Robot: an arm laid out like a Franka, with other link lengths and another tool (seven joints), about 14 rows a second.
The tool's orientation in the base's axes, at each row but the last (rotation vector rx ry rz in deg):
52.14 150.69 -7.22
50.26 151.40 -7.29
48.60 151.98 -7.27
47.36 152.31 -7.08
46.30 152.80 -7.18
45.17 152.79 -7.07
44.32 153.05 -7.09
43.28 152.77 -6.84
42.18 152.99 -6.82
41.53 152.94 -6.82
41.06 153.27 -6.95
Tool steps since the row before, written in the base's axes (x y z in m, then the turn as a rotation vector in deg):
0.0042 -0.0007 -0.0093 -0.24 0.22 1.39
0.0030 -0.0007 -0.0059 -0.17 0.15 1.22
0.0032 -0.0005 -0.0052 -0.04 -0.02 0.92
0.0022 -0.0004 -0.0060 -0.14 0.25 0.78
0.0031 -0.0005 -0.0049 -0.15 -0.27 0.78
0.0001 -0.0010 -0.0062 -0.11 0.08 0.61
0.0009 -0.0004 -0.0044 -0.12 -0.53 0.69
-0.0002 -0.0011 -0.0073 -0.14 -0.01 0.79
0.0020 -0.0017 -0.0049 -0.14 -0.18 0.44
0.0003 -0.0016 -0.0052 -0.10 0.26 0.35
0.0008 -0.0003 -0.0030 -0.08 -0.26 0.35
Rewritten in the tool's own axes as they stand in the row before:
-0.0002 0.0017 0.0101 -0.19 0.07 -1.41
-0.0005 0.0011 0.0065 -0.22 0.05 -1.22
-0.0008 0.0013 0.0059 -0.31 -0.02 -0.87
0.0002 0.0008 0.0064 -0.04 0.14 -0.82
-0.0009 0.0012 0.0056 -0.30 -0.29 -0.73
0.0016 -0.0009 0.0060 -0.09 0.02 -0.62
0.0007 0.0001 0.0045 -0.42 -0.50 -0.59
0.0023 -0.0012 0.0069 -0.19 -0.07 -0.78
-0.0006 -0.0005 0.0055 -0.14 -0.22 -0.42
0.0009 -0.0013 0.0052 0.07 0.18 -0.40
0.0003 0.0001 0.0031 -0.19 -0.26 -0.31

